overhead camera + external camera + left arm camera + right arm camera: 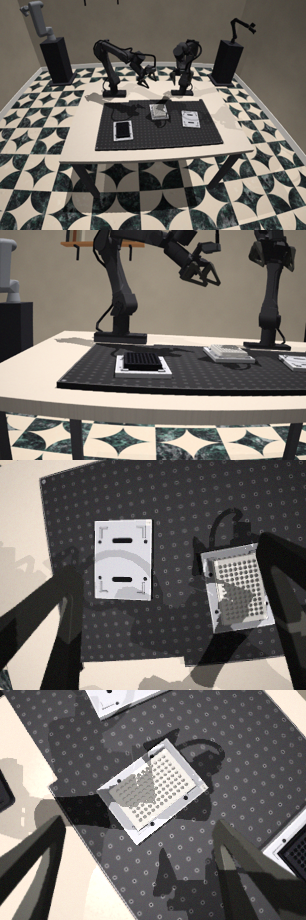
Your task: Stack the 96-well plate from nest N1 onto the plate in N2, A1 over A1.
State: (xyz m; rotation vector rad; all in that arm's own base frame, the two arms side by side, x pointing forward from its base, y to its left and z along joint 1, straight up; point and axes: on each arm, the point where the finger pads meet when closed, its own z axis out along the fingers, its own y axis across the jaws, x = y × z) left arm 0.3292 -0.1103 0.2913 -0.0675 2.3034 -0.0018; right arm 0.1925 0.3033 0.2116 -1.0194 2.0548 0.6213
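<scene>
The white 96-well plate lies 50 mm ahead of my right hand, 60 mm to the left of it and 200 mm below it. The rest, counted from my right hand: black 96-well plate (220 mm ahead, 200 mm to the right, 200 mm below).
</scene>
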